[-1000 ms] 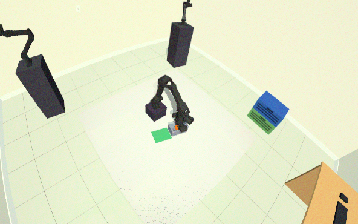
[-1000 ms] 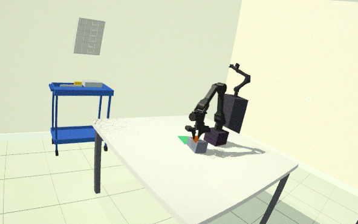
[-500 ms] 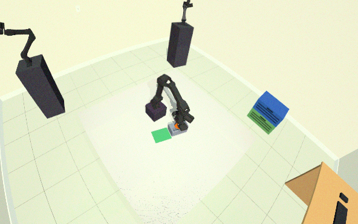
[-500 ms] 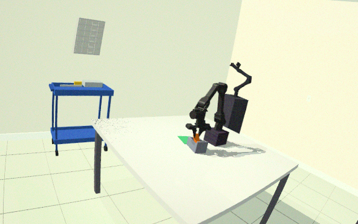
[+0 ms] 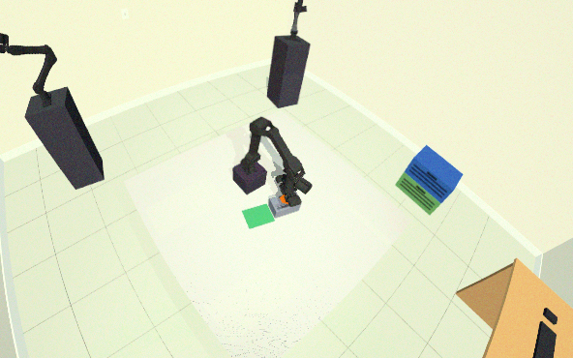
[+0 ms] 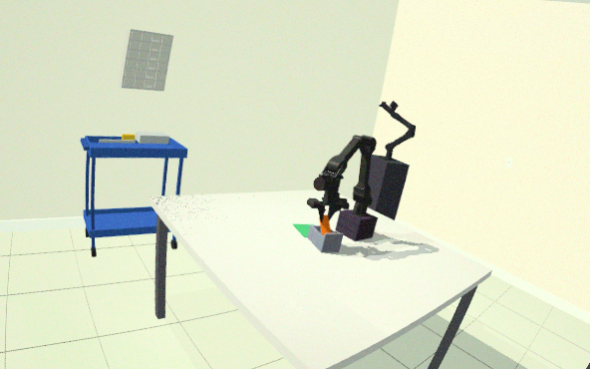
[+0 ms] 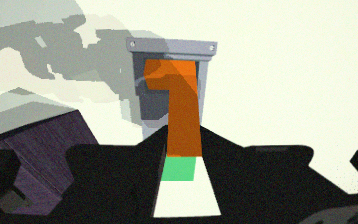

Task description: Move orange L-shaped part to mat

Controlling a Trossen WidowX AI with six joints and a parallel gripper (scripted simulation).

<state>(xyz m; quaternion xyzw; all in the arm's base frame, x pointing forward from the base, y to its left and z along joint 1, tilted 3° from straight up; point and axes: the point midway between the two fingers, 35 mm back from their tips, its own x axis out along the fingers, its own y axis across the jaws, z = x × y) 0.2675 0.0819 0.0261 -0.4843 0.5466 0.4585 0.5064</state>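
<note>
Now: the green mat 3 cm behind my gripper tip, 14 cm to the right of it and 12 cm below it. Also, from my gripper tip: orange L-shaped part 1 cm behind, 3 cm to the left, 3 cm below.
</note>
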